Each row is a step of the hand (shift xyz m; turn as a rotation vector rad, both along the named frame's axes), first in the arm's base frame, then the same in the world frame.
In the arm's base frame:
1: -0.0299 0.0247 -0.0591 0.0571 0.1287 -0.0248
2: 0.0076 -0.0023 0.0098 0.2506 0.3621 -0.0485
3: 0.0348 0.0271 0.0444 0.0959 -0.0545 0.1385
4: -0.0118 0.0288 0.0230 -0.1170 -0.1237 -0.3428
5: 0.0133 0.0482 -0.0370 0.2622 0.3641 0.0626
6: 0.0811 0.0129 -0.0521 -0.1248 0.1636 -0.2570
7: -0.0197 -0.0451 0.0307 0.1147 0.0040 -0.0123
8: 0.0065 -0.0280 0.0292 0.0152 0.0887 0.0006
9: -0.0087 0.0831 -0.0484 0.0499 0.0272 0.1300
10: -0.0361 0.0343 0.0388 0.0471 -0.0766 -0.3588
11: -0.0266 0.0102 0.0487 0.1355 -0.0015 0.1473
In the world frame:
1: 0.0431 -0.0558 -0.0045 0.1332 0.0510 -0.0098
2: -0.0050 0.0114 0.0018 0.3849 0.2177 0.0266
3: 0.0087 0.0611 -0.0101 -0.0922 0.1486 0.0274
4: 0.0100 0.0157 -0.0339 0.0396 -0.3518 0.1455
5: 0.0618 -0.0060 0.0042 0.3342 0.3052 -0.0208
6: 0.0553 0.0191 0.0777 0.2357 -0.2258 -0.0432
7: -0.0575 -0.0019 -0.0072 0.0359 0.0674 0.0866
8: -0.0364 0.0183 0.0040 0.0775 0.0320 -0.0328
9: 0.0916 -0.0201 -0.0231 -0.0302 0.1323 -0.0415
10: 0.0011 0.0124 -0.0619 0.1248 -0.2442 0.2482
11: -0.0218 0.0198 -0.0481 -0.0431 0.1938 0.0256

